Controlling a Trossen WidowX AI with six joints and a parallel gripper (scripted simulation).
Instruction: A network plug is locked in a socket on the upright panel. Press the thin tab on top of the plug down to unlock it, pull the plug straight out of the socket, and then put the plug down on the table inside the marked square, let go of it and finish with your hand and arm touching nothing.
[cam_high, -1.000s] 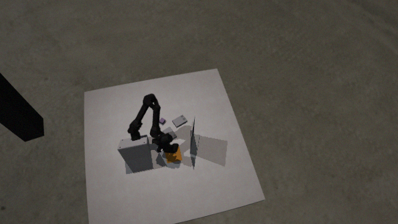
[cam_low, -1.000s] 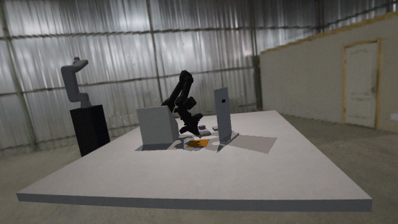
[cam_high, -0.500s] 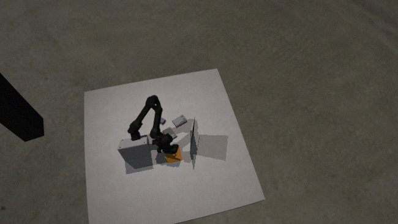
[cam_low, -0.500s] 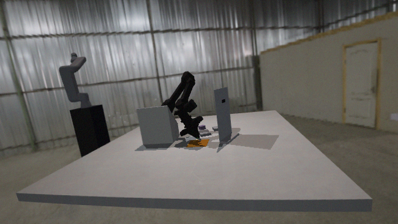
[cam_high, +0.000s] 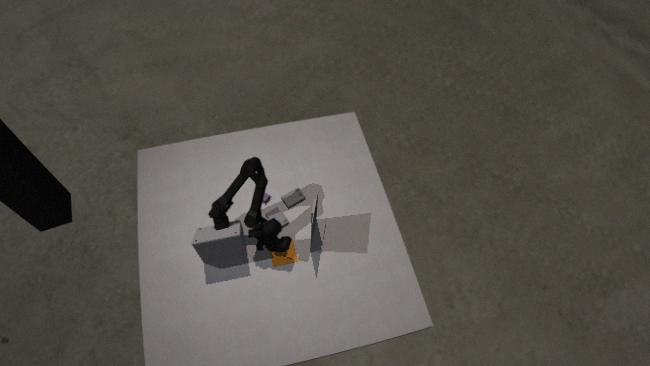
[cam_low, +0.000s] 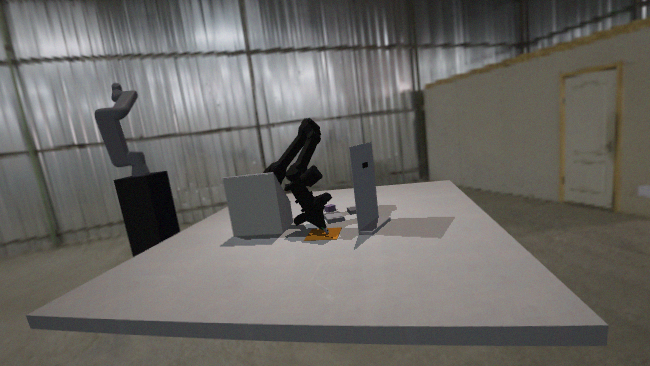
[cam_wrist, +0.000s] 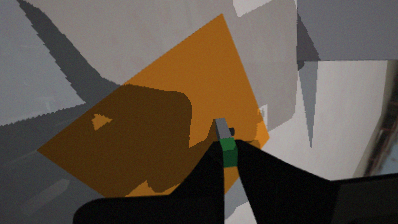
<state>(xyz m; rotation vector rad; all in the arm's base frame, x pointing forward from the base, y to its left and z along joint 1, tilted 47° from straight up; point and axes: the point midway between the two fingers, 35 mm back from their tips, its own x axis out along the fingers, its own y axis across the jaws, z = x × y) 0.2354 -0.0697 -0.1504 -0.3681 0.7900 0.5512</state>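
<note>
The plug is 10 mm ahead of my gripper tip. Round my gripper tip: upright panel: 170 mm ahead, 120 mm above, 40 mm to the left; marked orange square: 20 mm below, 10 mm behind; small purple block: 310 mm to the left, 10 mm below.
</note>
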